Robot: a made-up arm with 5 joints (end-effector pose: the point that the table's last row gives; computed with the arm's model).
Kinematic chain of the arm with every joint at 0, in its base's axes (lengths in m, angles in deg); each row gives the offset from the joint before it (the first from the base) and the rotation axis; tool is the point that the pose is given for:
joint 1: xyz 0 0 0.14 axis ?
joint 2: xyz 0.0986 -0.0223 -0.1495 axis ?
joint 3: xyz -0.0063 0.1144 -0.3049 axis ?
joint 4: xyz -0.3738 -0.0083 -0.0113 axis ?
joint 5: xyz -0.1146 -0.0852 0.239 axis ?
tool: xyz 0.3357 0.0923 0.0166
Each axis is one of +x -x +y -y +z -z.
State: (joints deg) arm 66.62 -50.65 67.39 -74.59 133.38
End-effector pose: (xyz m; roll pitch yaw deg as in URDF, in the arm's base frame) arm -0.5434 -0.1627 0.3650 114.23 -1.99 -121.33
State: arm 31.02 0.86 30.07 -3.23 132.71
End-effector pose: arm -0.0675 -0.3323 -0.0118 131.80 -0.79 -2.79
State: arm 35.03 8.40 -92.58 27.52 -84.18
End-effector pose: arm -0.0049 -0.1126 -0.4172 146.70 14.83 -12.23
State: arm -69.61 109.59 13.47 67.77 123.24
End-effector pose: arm 0.1371 0.3398 0.1834 -62.05 -70.53 171.84
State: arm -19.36 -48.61 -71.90 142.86 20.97
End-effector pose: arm -0.5237 0.3593 0.3083 79.08 -15.57 173.77
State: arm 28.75 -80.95 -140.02 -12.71 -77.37
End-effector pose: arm -0.2706 0.2157 -0.0136 91.36 64.98 -46.13
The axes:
joint 1: -x
joint 2: -y
joint 3: +x
joint 4: +z
joint 5: +x

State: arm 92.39 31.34 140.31 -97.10 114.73
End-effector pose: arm -0.0167 -1.0101 0.1225 105.03 47.54 -70.62
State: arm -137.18 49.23 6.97 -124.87 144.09
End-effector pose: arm -0.2854 0.4799 0.6101 19.47 10.85 107.66
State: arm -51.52 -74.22 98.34 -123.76 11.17
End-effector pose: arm -0.5517 -0.2333 0.1479 -135.39 -16.74 -169.87
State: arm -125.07 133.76 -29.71 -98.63 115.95
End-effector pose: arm 0.4367 0.4465 0.5313 82.96 26.48 106.23
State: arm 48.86 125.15 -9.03 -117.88 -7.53
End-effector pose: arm 0.4079 -0.4374 -0.1404 114.22 -20.69 -80.41
